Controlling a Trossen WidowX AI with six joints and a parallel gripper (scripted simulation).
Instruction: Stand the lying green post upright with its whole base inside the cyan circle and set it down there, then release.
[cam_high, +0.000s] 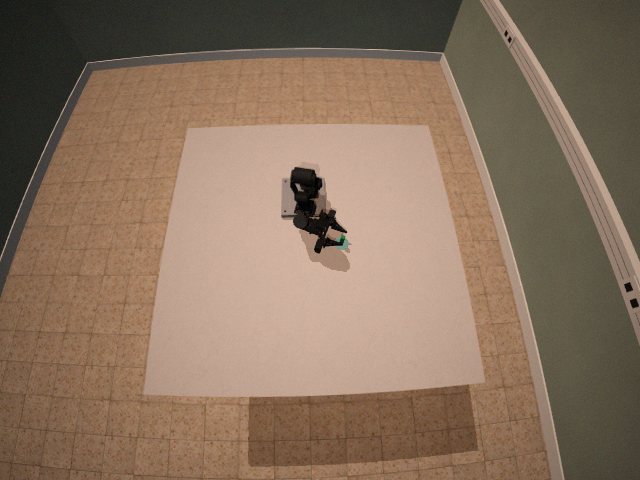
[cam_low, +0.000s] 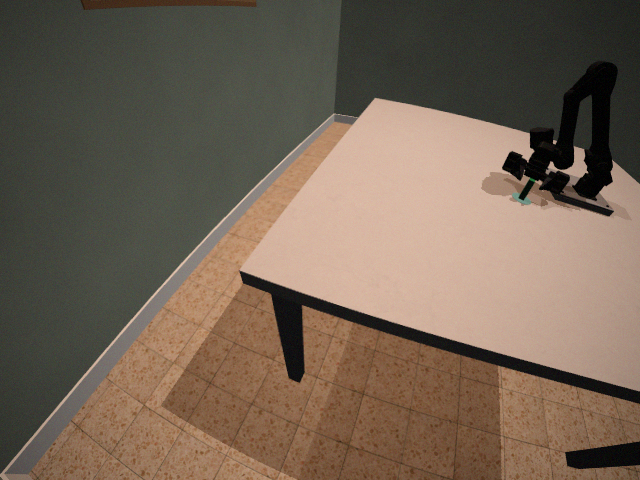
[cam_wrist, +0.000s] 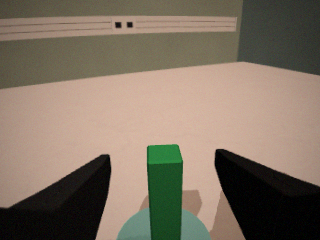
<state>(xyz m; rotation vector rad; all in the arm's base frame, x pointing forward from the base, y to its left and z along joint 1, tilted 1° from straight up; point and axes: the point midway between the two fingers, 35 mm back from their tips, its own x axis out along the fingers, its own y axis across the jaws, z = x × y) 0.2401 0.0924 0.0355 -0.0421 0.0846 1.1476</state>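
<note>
Right now my hand is 30 mm above the green post, 20 mm to the right of it and 10 mm short of it. Also, from my hand: cyan circle: 60 mm below, 20 mm to the left, 10 mm ahead.
</note>
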